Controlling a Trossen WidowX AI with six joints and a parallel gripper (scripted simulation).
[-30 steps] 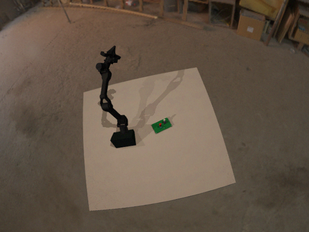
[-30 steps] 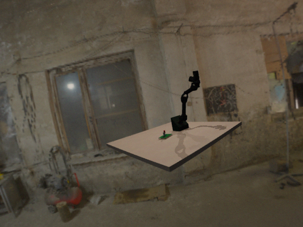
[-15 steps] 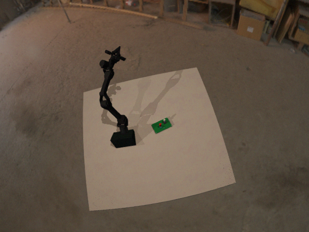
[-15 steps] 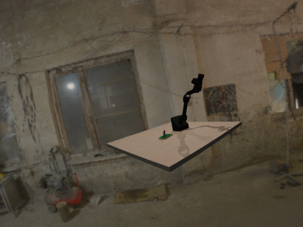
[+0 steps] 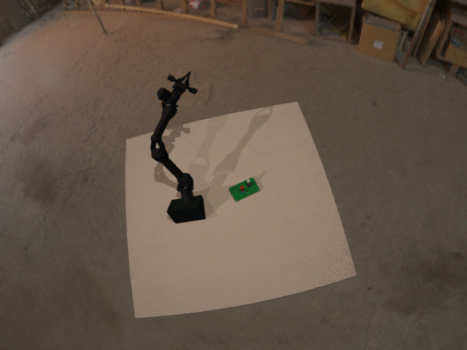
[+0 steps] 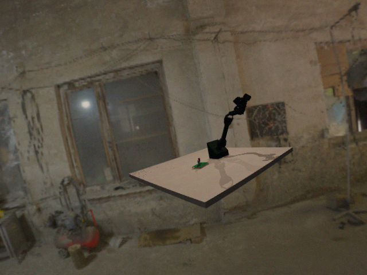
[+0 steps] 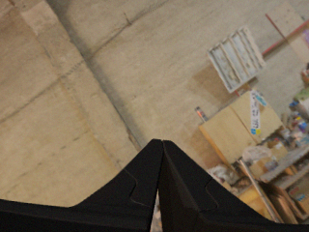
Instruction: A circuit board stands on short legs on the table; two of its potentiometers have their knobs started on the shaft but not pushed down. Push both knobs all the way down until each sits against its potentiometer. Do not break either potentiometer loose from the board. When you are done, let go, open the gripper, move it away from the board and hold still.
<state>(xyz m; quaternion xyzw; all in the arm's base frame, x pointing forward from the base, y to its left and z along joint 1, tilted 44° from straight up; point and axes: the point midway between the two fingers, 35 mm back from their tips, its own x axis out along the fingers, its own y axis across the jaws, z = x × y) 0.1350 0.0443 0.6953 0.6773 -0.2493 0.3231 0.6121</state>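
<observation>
My gripper tip is 530 mm to the left of the red knob, 500 mm above it and 120 mm short of it. Round my gripper tip: grey knob: 510 mm below, 500 mm to the right, 160 mm ahead.
</observation>
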